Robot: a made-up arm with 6 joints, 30 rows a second.
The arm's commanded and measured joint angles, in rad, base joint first. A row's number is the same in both.
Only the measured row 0 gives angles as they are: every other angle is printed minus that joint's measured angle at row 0.
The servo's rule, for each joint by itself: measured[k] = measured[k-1] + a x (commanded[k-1-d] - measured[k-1]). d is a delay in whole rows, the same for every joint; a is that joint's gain. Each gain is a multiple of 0.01, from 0.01 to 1. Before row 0 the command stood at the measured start. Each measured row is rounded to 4 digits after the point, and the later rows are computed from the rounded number. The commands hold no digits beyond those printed.
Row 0, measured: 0.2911, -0.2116, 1.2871, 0.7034, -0.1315, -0.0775
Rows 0 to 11, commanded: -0.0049, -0.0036, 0.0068, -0.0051, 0.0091, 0.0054; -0.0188, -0.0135, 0.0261, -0.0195, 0.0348, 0.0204; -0.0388, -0.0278, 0.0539, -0.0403, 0.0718, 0.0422; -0.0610, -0.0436, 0.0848, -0.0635, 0.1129, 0.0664; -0.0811, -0.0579, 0.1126, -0.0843, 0.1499, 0.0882; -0.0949, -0.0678, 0.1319, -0.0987, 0.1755, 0.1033; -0.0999, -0.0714, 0.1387, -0.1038, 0.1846, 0.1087; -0.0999, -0.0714, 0.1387, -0.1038, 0.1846, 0.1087; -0.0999, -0.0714, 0.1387, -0.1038, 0.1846, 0.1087; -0.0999, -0.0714, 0.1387, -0.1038, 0.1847, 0.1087; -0.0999, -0.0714, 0.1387, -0.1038, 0.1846, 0.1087; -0.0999, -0.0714, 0.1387, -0.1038, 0.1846, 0.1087
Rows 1 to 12, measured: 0.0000, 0.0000, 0.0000, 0.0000, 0.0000, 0.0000; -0.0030, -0.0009, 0.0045, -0.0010, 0.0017, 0.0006; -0.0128, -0.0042, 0.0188, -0.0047, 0.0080, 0.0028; -0.0289, -0.0103, 0.0420, -0.0118, 0.0201, 0.0071; -0.0488, -0.0190, 0.0702, -0.0221, 0.0377, 0.0136; -0.0688, -0.0291, 0.0982, -0.0345, 0.0590, 0.0218; -0.0850, -0.0392, 0.1204, -0.0473, 0.0811, 0.0308; -0.0942, -0.0476, 0.1325, -0.0586, 0.1008, 0.0394; -0.0977, -0.0538, 0.1366, -0.0676, 0.1167, 0.0470; -0.0991, -0.0584, 0.1380, -0.0748, 0.1296, 0.0538; -0.0996, -0.0618, 0.1385, -0.0806, 0.1401, 0.0598; -0.0998, -0.0643, 0.1386, -0.0852, 0.1486, 0.0652
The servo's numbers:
d 1
a 0.62 0.26 0.66 0.20 0.19 0.11

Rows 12 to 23, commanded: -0.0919, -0.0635, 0.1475, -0.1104, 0.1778, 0.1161; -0.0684, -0.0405, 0.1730, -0.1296, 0.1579, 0.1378; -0.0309, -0.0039, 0.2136, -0.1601, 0.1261, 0.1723; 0.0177, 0.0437, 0.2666, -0.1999, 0.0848, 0.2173; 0.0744, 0.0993, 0.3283, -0.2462, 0.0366, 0.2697; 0.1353, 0.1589, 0.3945, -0.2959, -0.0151, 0.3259; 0.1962, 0.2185, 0.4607, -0.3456, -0.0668, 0.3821; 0.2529, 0.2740, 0.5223, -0.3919, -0.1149, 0.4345; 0.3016, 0.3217, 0.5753, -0.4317, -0.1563, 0.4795; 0.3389, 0.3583, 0.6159, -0.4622, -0.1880, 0.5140; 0.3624, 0.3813, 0.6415, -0.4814, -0.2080, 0.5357; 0.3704, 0.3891, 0.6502, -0.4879, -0.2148, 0.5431
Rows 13 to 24, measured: -0.0999, -0.0661, 0.1387, -0.0889, 0.1554, 0.0700; -0.0949, -0.0654, 0.1445, -0.0932, 0.1597, 0.0751; -0.0785, -0.0589, 0.1633, -0.1005, 0.1594, 0.0820; -0.0490, -0.0446, 0.1965, -0.1124, 0.1531, 0.0919; -0.0076, -0.0216, 0.2428, -0.1299, 0.1401, 0.1057; 0.0432, 0.0098, 0.2992, -0.1532, 0.1204, 0.1237; 0.1003, 0.0486, 0.3621, -0.1817, 0.0947, 0.1459; 0.1598, 0.0928, 0.4272, -0.2145, 0.0640, 0.1719; 0.2175, 0.1399, 0.4900, -0.2500, 0.0300, 0.2008; 0.2696, 0.1872, 0.5463, -0.2863, -0.0054, 0.2315; 0.3126, 0.2317, 0.5922, -0.3215, -0.0401, 0.2626; 0.3435, 0.2706, 0.6247, -0.3535, -0.0720, 0.2926
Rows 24 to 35, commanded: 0.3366, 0.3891, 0.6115, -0.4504, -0.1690, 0.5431; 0.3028, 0.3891, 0.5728, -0.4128, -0.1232, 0.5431; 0.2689, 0.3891, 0.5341, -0.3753, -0.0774, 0.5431; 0.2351, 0.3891, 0.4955, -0.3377, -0.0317, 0.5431; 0.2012, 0.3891, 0.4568, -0.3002, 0.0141, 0.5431; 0.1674, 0.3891, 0.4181, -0.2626, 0.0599, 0.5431; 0.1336, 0.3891, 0.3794, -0.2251, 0.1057, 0.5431; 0.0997, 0.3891, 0.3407, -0.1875, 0.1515, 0.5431; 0.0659, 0.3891, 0.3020, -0.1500, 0.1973, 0.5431; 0.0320, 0.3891, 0.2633, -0.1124, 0.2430, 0.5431; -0.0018, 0.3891, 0.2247, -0.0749, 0.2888, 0.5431; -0.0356, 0.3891, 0.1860, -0.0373, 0.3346, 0.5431
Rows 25 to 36, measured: 0.3602, 0.3014, 0.6415, -0.3804, -0.0991, 0.3202; 0.3456, 0.3242, 0.6217, -0.3944, -0.1124, 0.3447; 0.3191, 0.3411, 0.5894, -0.3981, -0.1145, 0.3665; 0.2880, 0.3536, 0.5529, -0.3935, -0.1075, 0.3859; 0.2552, 0.3628, 0.5150, -0.3823, -0.0931, 0.4032; 0.2217, 0.3696, 0.4766, -0.3659, -0.0727, 0.4186; 0.1880, 0.3747, 0.4380, -0.3452, -0.0475, 0.4323; 0.1543, 0.3784, 0.3993, -0.3212, -0.0184, 0.4445; 0.1204, 0.3812, 0.3606, -0.2945, 0.0139, 0.4553; 0.0866, 0.3833, 0.3219, -0.2656, 0.0487, 0.4650; 0.0527, 0.3848, 0.2832, -0.2350, 0.0856, 0.4736; 0.0189, 0.3859, 0.2446, -0.2030, 0.1242, 0.4812
